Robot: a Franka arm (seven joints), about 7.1 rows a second.
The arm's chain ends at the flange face. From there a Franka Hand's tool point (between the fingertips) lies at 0.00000 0.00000 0.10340 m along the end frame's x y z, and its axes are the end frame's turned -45 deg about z.
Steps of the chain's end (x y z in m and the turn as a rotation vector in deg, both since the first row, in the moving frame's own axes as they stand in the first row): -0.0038, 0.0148, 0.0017, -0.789, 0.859, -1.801; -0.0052, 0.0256, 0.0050, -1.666, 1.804, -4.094; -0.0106, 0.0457, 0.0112, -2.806, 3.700, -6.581; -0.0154, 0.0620, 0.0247, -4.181, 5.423, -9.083
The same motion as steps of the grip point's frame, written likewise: -0.0130, 0.0099, 0.0017, -1.165, 0.049, -1.801; -0.0214, 0.0188, 0.0049, -2.454, 0.098, -4.094; -0.0382, 0.0330, 0.0109, -4.600, 0.632, -6.581; -0.0522, 0.0450, 0.0240, -6.791, 0.878, -9.083
